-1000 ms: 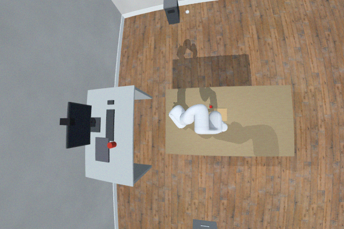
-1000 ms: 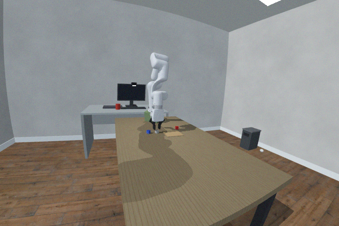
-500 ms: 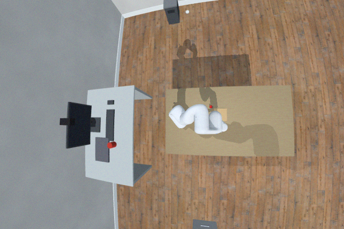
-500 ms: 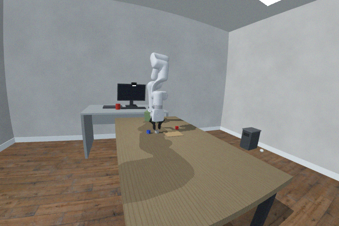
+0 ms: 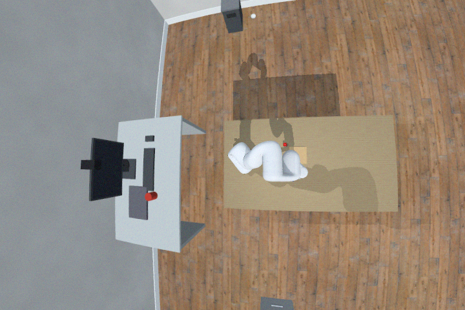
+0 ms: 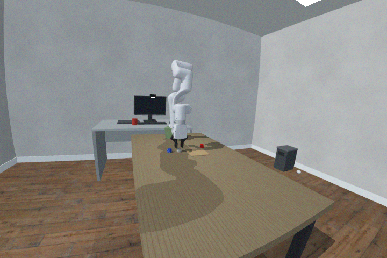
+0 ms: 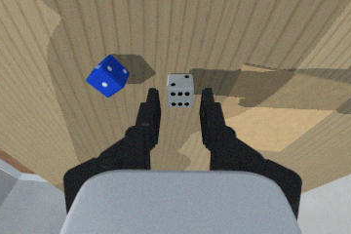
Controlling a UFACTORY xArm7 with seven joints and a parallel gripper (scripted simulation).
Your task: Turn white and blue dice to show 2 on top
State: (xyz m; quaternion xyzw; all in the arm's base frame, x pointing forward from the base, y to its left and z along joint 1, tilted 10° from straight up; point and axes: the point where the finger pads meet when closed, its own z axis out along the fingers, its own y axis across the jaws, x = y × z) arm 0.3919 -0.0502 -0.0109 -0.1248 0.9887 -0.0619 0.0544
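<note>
My gripper is now 40 mm above the white die. From my hand the other things lie so: red die (80 mm behind, 210 mm to the left, 40 mm below); tan mat (30 mm ahead, 130 mm to the left, 50 mm below); blue die (70 mm to the right, 40 mm below).
</note>
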